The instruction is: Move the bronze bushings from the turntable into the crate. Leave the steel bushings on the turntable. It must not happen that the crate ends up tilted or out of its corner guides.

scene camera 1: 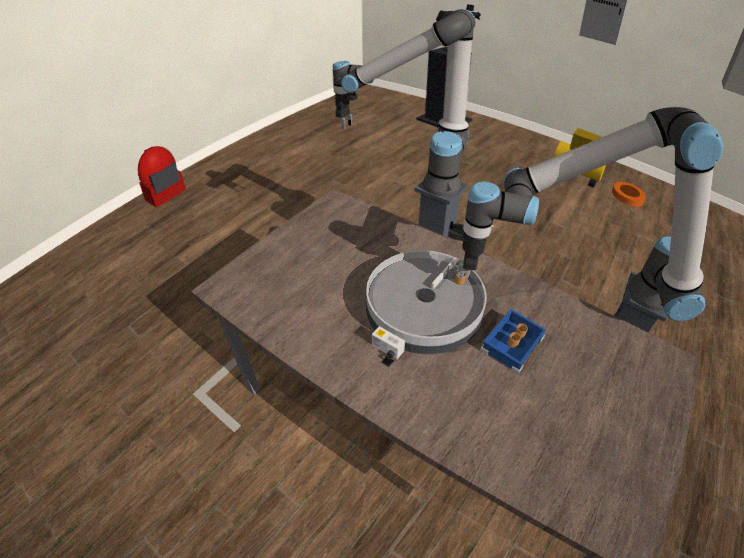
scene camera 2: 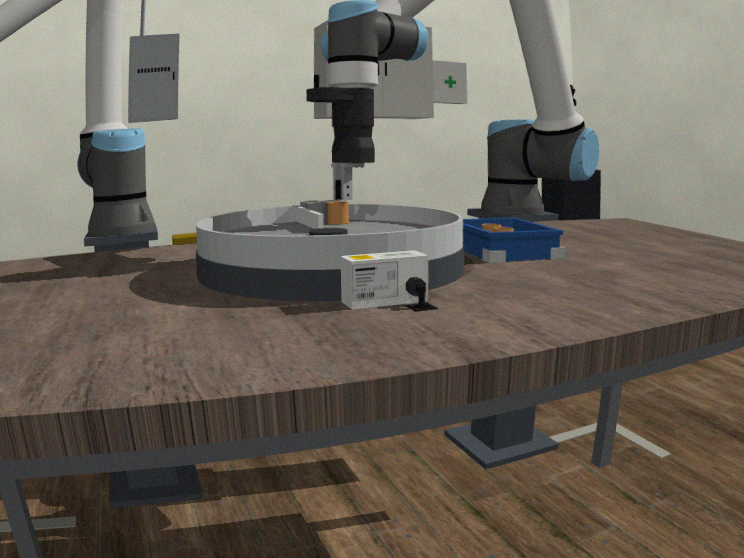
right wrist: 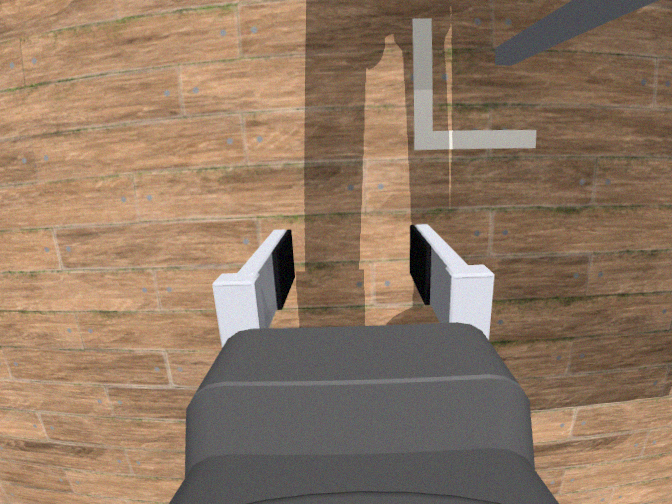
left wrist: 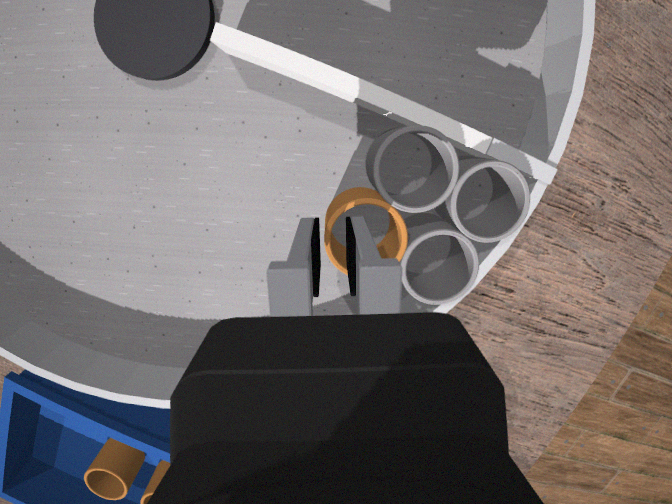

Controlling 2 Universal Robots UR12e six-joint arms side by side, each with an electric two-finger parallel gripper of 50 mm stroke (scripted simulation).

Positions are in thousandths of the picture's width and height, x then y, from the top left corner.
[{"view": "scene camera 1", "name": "blue crate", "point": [671, 603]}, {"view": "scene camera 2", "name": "my left gripper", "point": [460, 358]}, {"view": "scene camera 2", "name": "blue crate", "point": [705, 436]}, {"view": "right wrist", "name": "my right gripper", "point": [523, 499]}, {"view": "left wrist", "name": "my left gripper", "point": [496, 479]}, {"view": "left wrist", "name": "blue crate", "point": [78, 896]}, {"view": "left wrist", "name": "bronze bushing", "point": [586, 487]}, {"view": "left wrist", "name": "steel bushing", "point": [757, 412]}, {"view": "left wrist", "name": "steel bushing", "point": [678, 549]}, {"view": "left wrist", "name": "turntable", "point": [233, 352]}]
